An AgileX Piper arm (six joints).
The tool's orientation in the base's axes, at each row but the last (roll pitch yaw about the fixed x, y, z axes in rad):
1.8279 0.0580 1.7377
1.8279 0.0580 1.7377
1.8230 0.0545 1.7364
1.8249 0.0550 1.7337
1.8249 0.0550 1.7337
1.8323 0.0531 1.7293
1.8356 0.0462 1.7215
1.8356 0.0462 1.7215
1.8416 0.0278 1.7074
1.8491 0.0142 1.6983
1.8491 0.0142 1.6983
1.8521 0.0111 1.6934
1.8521 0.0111 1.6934
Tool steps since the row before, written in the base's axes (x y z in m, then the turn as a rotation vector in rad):
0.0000 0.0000 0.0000 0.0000 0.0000 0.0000
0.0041 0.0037 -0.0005 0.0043 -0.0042 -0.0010
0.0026 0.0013 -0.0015 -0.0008 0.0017 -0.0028
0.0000 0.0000 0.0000 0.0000 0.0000 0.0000
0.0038 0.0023 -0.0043 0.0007 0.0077 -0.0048
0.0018 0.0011 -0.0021 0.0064 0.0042 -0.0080
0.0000 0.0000 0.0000 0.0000 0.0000 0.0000
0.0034 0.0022 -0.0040 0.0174 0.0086 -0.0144
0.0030 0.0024 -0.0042 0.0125 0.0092 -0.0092
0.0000 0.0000 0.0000 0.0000 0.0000 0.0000
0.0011 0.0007 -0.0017 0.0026 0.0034 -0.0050
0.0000 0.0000 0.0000 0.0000 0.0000 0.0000
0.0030 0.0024 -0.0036 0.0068 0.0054 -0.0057
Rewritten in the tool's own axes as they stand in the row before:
0.0000 0.0000 0.0000 0.0000 0.0000 0.0000
0.0030 0.0009 0.0046 -0.0048 -0.0003 0.0038
0.0009 -0.0007 0.0031 0.0020 -0.0027 0.0002
0.0000 0.0000 0.0000 0.0000 0.0000 0.0000
0.0019 -0.0030 0.0050 0.0077 -0.0038 0.0030
0.0009 -0.0015 0.0024 0.0036 -0.0058 0.0088
0.0000 0.0000 0.0000 0.0000 0.0000 0.0000
0.0018 -0.0028 0.0046 0.0065 -0.0088 0.0215
0.0021 -0.0031 0.0043 0.0077 -0.0050 0.0155
0.0000 0.0000 0.0000 0.0000 0.0000 0.0000
0.0006 -0.0013 0.0016 0.0031 -0.0039 0.0043
0.0000 0.0000 0.0000 0.0000 0.0000 0.0000
0.0021 -0.0025 0.0041 0.0046 -0.0034 0.0087

